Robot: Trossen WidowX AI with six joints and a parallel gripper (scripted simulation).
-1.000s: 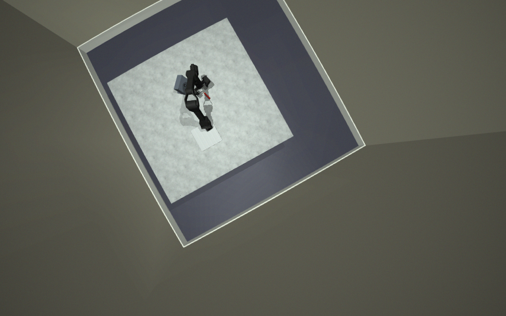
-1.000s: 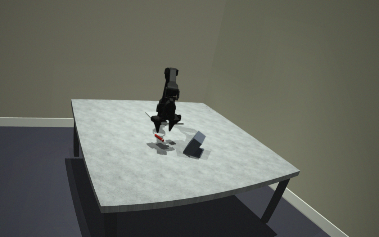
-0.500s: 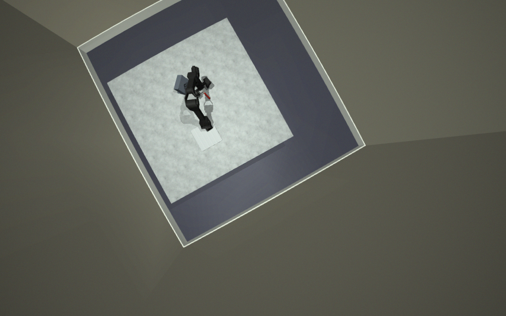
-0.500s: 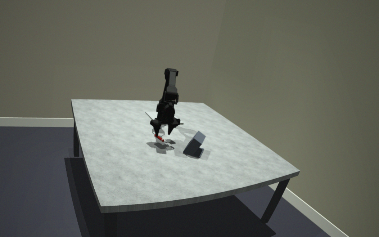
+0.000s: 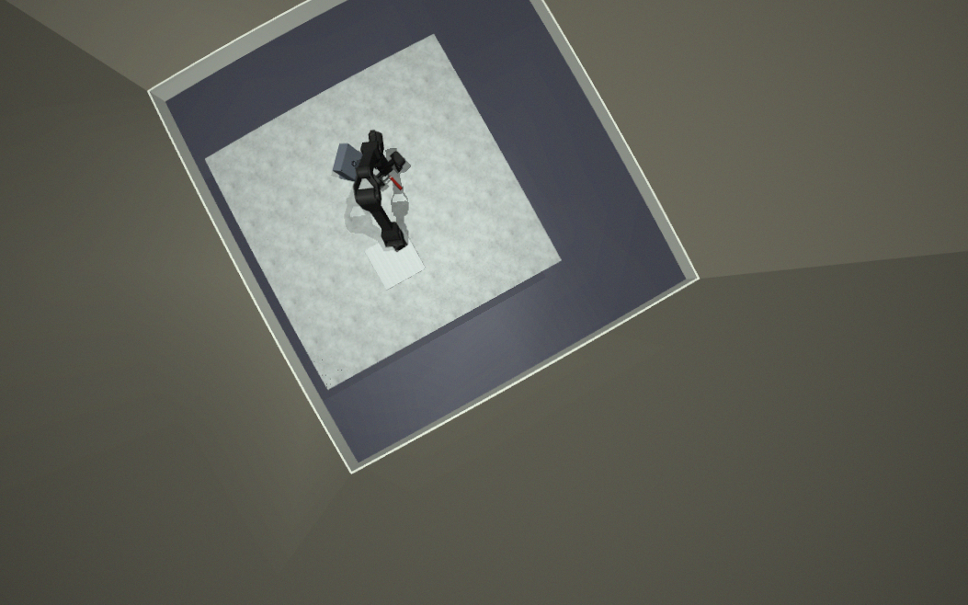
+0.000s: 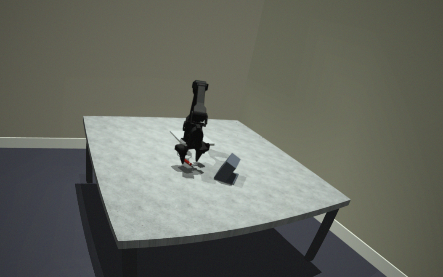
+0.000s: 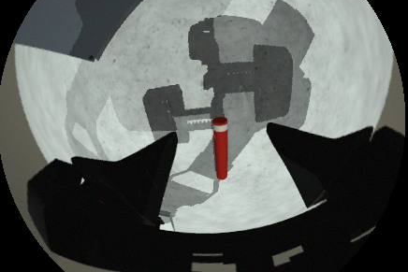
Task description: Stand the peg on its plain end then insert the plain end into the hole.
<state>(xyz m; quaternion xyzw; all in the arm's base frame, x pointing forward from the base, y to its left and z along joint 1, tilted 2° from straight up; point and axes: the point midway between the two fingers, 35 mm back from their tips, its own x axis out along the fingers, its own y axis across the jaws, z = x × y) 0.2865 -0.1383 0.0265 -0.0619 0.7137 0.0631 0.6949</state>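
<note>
My gripper tip is 1 cm past the red peg and 1 cm above it. Also, from my gripper tip: grey sloped panel 15 cm ahead, 13 cm to the left, 3 cm above.
</note>
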